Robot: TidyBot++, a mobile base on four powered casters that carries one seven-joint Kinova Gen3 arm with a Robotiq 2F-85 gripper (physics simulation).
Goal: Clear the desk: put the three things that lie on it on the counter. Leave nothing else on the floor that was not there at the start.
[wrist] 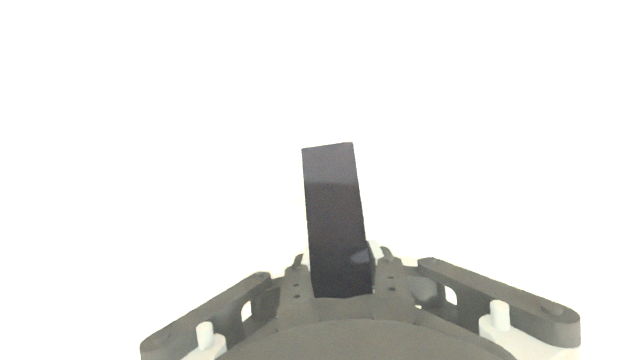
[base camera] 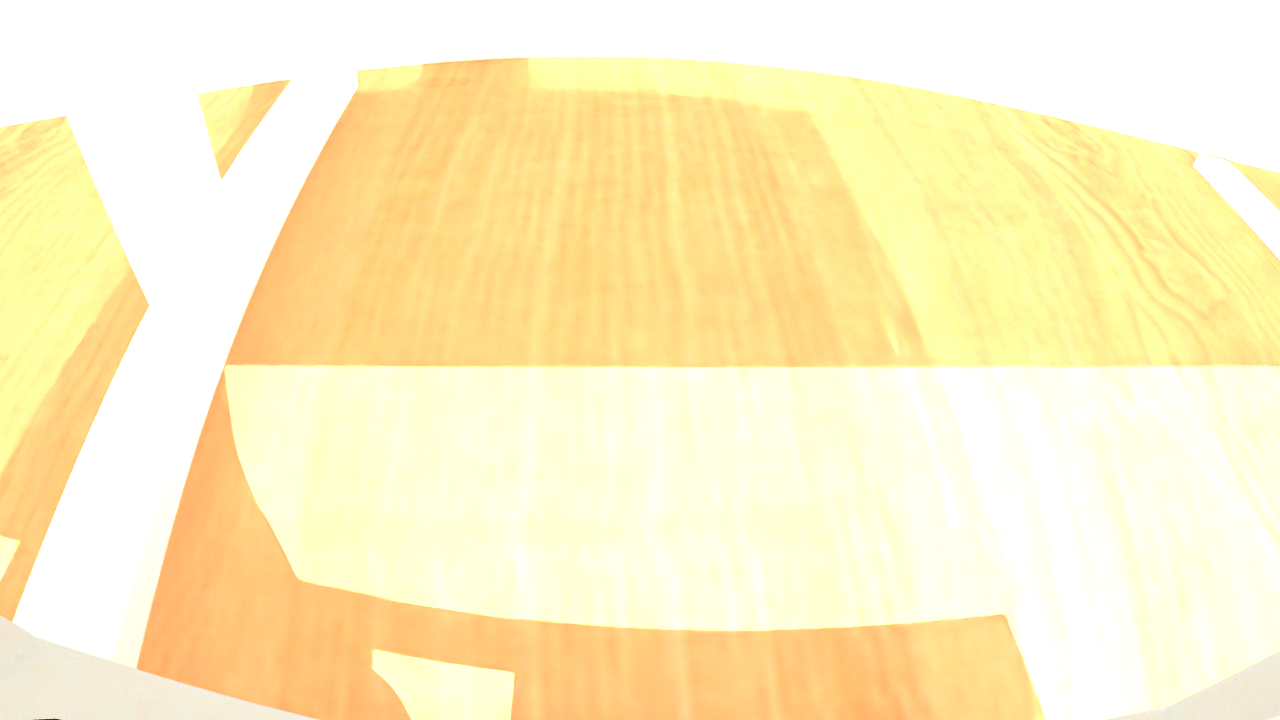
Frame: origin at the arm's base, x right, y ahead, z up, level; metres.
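Seen in the pictures: gripper, fingertip midpoint: point(wrist: 342, 256).
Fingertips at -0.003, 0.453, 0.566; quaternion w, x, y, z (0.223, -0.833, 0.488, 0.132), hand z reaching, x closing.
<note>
A point is followed by its place in that frame, as x, y, z.
A dark, nearly black block-shaped thing point(wrist: 334, 215) @[0.029, 0.450, 0.610] stands out lengthwise between the fingers in the wrist view, with its far end towards the middle of the view. My gripper point(wrist: 342, 256) @[-0.003, 0.453, 0.565] is shut on it, with one finger pad against each long side. The near end of the dark thing is hidden by the gripper's body. The surface behind it is washed out to white, so the desk top cannot be told apart there. The other things from the desk and the counter cannot be made out in either view.
In the base camera view a wooden floor point(base camera: 581, 223) @[-0.036, 0.553, -0.397] shows bright patches and darker shadow. A white leg-like frame point(base camera: 187, 340) rises at the left. Another white bar point(base camera: 1244, 192) shows at the right edge. A white, washed-out band runs across the top.
</note>
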